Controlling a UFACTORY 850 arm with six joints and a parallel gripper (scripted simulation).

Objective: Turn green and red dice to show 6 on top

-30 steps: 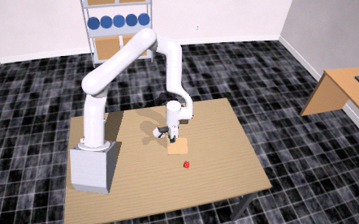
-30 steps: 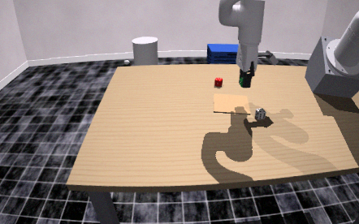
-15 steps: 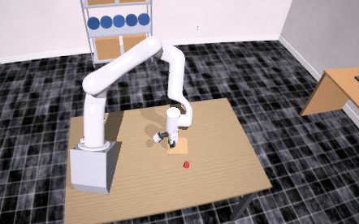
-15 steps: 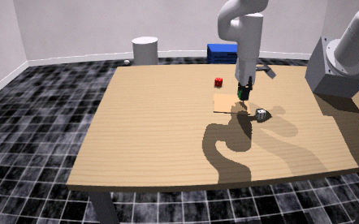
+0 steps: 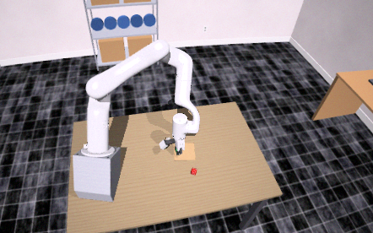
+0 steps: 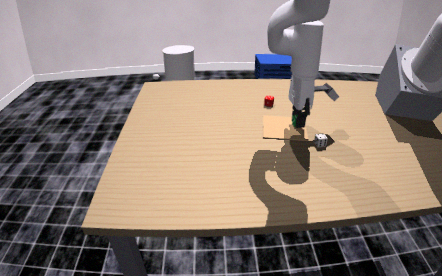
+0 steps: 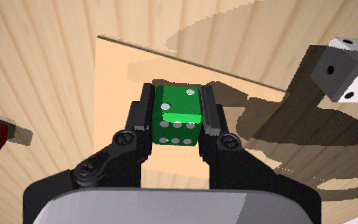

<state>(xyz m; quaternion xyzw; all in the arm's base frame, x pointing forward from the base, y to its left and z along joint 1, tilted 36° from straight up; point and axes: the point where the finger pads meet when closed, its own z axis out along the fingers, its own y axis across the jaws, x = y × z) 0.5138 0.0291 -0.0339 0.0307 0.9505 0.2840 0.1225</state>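
Now: the green die 10 mm below my hand. From my hand the other things lie so: red die 50 mm ahead, 170 mm to the right, 20 mm below; then tan mat 40 mm ahead, 30 mm below; then white die 40 mm behind, 110 mm to the left, 20 mm below.
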